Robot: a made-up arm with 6 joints. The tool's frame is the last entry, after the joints. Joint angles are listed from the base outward. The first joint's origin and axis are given. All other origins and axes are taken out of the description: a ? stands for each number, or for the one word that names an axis. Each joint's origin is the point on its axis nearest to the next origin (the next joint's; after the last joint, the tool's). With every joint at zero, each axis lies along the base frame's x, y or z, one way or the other. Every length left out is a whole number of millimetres.
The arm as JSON. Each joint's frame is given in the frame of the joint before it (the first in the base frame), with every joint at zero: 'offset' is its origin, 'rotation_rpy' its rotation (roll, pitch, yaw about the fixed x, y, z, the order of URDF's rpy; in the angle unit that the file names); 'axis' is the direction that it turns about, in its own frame. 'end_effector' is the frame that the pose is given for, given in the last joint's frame.
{
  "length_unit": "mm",
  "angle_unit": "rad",
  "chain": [
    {
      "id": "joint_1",
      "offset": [
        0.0,
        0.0,
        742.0
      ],
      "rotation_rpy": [
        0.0,
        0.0,
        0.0
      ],
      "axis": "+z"
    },
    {
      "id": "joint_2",
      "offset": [
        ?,
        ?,
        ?
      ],
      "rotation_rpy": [
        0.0,
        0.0,
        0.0
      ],
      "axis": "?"
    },
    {
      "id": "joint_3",
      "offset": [
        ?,
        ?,
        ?
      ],
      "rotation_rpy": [
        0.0,
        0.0,
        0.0
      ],
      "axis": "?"
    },
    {
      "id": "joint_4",
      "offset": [
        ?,
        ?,
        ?
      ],
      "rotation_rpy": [
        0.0,
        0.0,
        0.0
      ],
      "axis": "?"
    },
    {
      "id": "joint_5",
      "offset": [
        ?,
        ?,
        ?
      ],
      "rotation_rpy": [
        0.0,
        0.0,
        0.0
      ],
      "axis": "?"
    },
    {
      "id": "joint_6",
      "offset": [
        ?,
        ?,
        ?
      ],
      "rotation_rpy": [
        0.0,
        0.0,
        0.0
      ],
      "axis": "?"
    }
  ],
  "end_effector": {
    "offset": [
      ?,
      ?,
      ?
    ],
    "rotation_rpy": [
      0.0,
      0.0,
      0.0
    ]
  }
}
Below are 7 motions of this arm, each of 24 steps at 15 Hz.
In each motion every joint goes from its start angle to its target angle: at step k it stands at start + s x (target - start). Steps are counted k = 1, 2, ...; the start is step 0. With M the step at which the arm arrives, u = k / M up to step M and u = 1 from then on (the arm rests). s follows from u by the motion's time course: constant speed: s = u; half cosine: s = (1 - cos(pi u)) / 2; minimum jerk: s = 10 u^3 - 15 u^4 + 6 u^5.
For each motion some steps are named. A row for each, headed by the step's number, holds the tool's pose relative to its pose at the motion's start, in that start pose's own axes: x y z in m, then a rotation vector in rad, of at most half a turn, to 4 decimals.
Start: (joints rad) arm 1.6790 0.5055 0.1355 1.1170 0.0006 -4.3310
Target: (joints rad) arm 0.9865 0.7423 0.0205 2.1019 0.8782 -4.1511
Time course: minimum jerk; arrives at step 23
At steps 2, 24:
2: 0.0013 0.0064 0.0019 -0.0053 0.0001 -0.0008
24: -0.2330 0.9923 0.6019 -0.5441 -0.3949 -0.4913

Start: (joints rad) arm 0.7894 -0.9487 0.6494 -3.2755 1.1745 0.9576
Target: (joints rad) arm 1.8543 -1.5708 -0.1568 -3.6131 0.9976 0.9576
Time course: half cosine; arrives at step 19
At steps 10, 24:
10: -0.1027 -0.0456 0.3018 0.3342 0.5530 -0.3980
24: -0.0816 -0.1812 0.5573 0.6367 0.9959 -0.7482

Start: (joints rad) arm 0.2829 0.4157 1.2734 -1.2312 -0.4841 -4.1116
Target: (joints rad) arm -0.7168 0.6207 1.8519 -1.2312 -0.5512 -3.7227
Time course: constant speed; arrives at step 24
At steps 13, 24:
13: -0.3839 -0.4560 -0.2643 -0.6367 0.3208 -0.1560
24: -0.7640 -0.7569 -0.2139 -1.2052 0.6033 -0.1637

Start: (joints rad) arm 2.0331 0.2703 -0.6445 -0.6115 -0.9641 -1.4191
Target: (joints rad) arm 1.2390 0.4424 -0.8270 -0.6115 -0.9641 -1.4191
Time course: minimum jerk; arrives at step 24
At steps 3, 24:
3: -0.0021 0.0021 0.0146 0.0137 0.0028 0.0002
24: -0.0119 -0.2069 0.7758 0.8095 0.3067 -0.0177

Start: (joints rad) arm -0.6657 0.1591 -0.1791 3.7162 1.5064 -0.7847
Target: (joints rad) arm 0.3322 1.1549 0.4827 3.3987 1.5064 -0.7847
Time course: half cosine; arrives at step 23
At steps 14, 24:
14: -0.1989 -0.9534 0.6720 -0.6352 0.0879 -0.0248
24: -0.1005 -1.2087 1.2803 -0.9278 0.1450 0.0405

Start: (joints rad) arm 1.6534 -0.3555 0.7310 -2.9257 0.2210 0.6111
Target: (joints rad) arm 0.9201 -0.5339 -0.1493 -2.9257 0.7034 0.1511
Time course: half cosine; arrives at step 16
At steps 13, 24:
13: -0.3542 -0.0801 0.9061 0.0763 -1.2516 0.0497
24: -0.4340 -0.0648 0.9718 0.1021 -1.3690 0.1008

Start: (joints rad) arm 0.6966 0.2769 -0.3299 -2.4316 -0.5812 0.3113
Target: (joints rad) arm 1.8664 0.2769 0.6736 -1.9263 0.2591 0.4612
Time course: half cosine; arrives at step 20
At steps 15, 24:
15: -0.2751 -0.1670 -1.7215 -0.6362 0.5947 0.1271
24: -0.5127 -0.1481 -1.9196 -0.6348 0.6680 0.2199

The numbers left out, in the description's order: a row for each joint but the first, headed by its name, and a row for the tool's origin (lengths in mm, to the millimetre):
joint_2: xyz 163.0 0.0 0.0, axis +y
joint_3: xyz 0.0 0.0 806.0, axis -y
joint_4: xyz 1104.0 0.0 116.0, axis -x
joint_5: xyz 0.0 0.0 0.0, axis -y
joint_6: xyz 227.0 0.0 0.0, axis -x
tool: xyz 0.0 0.0 0.0

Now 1 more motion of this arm.
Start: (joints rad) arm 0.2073 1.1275 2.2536 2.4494 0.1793 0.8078
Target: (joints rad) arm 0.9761 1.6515 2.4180 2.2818 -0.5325 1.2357
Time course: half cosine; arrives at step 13
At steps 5, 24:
5: -0.0405 -0.3721 0.1405 0.1317 0.0639 0.0279
24: -0.4016 -1.2221 0.1405 0.3542 0.0094 0.1191

